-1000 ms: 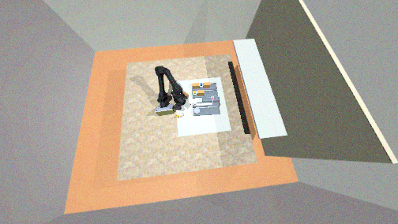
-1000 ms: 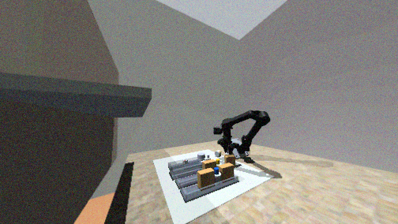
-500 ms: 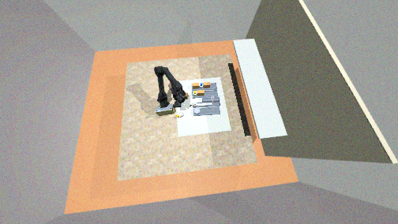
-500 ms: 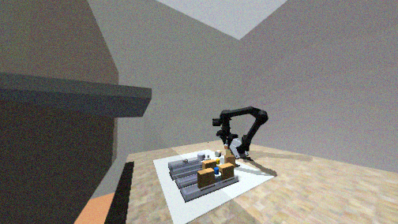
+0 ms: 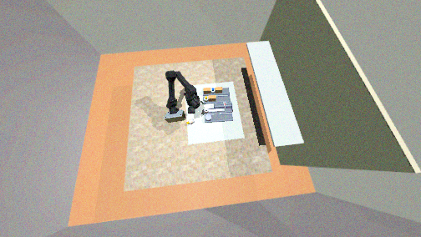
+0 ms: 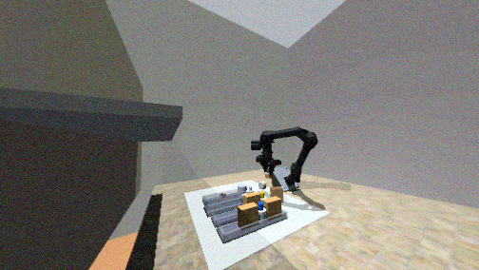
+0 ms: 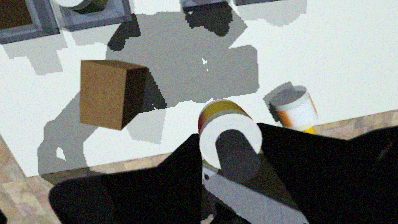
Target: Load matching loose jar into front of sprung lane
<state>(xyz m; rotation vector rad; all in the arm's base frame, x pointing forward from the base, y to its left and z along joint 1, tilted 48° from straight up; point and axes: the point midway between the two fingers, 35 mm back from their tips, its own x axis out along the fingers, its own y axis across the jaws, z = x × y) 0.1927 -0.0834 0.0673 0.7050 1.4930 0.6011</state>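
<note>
Right now the white mat is 200 mm ahead of my gripper tip, 120 mm below it and 20 mm to the right of it. Also, from my gripper tip: wide grey cylinder: 140 mm ahead, 100 mm to the right, 90 mm below; grey rack: 280 mm ahead, 100 mm below, 10 mm to the right.
</note>
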